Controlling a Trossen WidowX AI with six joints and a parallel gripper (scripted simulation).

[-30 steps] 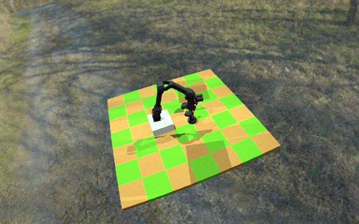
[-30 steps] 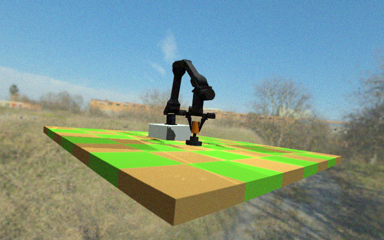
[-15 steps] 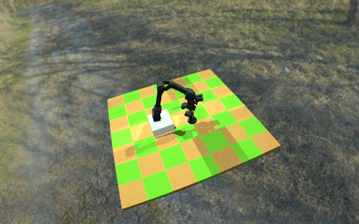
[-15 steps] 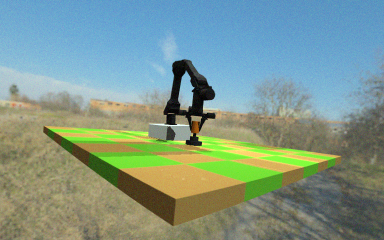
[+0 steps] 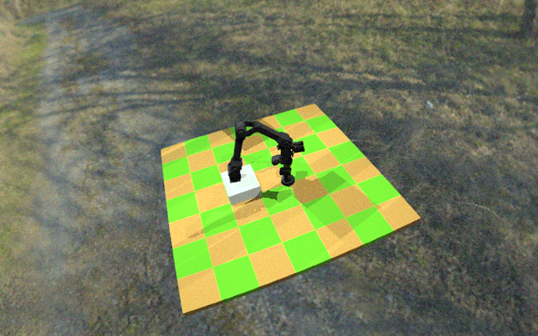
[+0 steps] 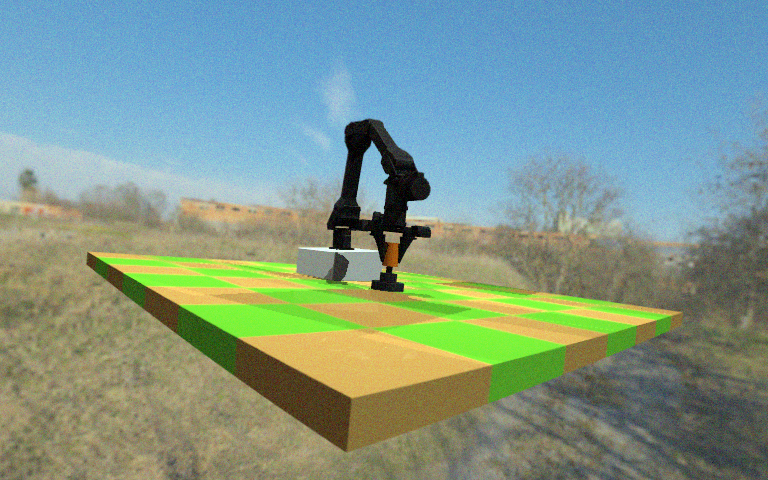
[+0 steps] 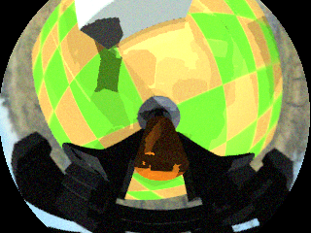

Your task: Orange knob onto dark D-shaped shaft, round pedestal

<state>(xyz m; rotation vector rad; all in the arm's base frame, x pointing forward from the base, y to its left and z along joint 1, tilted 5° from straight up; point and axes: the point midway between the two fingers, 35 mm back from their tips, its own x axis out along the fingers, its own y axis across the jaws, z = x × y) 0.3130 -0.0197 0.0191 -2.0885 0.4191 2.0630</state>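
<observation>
My gripper tip is 2 cm below the orange knob. Also, from my gripper tip: round dark pedestal 4 cm below.
</observation>
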